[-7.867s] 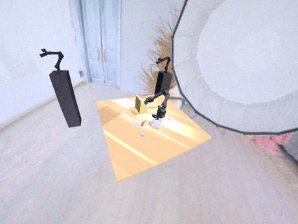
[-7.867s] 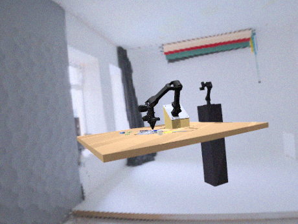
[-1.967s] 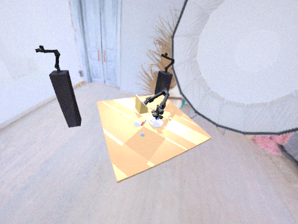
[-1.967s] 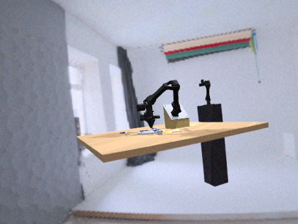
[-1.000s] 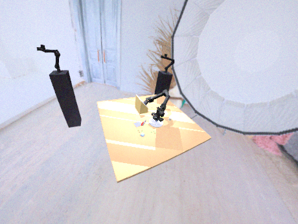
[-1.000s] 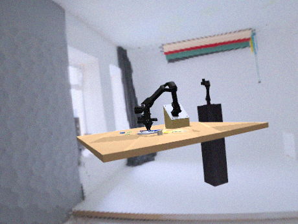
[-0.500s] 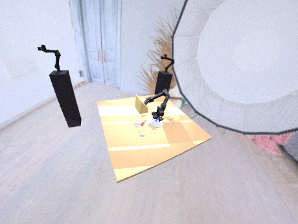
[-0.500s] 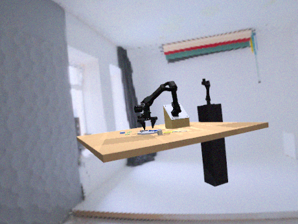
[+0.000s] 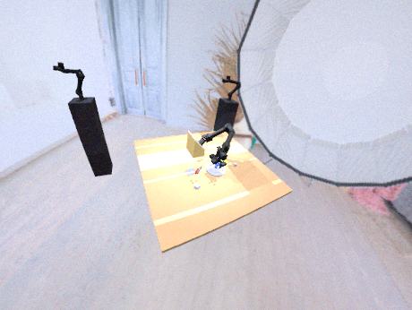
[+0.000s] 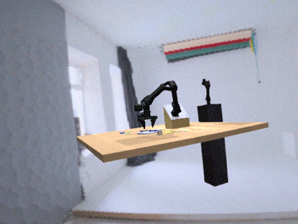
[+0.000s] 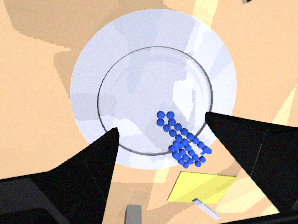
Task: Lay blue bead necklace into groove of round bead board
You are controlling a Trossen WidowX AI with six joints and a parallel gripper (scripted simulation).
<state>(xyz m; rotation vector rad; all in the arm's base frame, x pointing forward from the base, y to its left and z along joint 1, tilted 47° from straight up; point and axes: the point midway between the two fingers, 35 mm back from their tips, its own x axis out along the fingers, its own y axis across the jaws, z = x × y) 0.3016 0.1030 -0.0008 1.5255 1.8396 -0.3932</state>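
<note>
Now: the round bead board 30 mm below my gripper tip. Round my gripper tip: yellow flat piece (130 mm behind, 160 mm to the left, 40 mm below); then red-and-grey object (20 mm behind, 180 mm to the right, 30 mm below); then white cylinder (240 mm to the left, 20 mm below).
</note>
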